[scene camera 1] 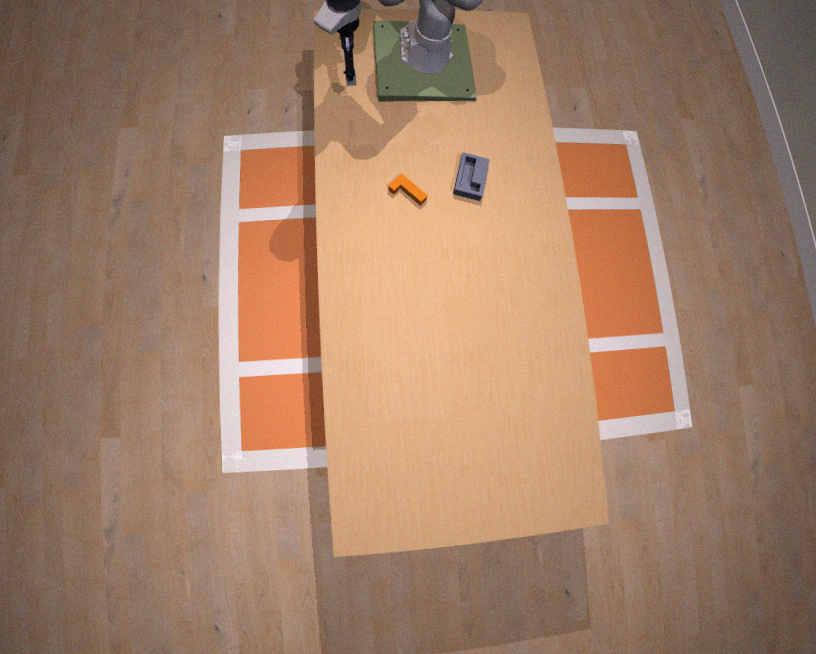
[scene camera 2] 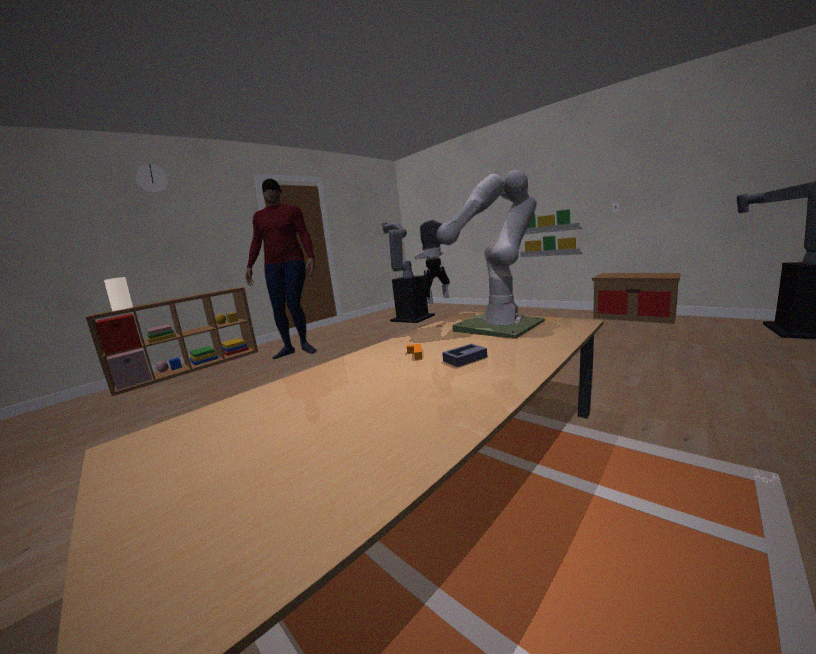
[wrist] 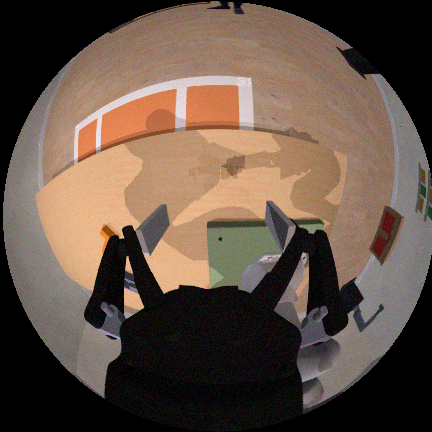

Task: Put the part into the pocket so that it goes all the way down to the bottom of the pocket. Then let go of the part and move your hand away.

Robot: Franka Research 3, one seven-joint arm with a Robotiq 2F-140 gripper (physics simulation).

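The orange L-shaped part lies flat on the table, partly hidden by a finger in the wrist view. The dark blue-grey block with the pocket lies apart from the part, to its right in scene camera 1. Its pocket opens upward, and the block is mostly hidden in the wrist view. My gripper is open and empty. It hangs above the table beside the green base plate, well away from both the part and the block.
The green base plate carries the arm's base at the table's far end. The table's long edge runs close to the gripper in scene camera 1. A person stands on the floor beyond the table, near a low shelf unit.
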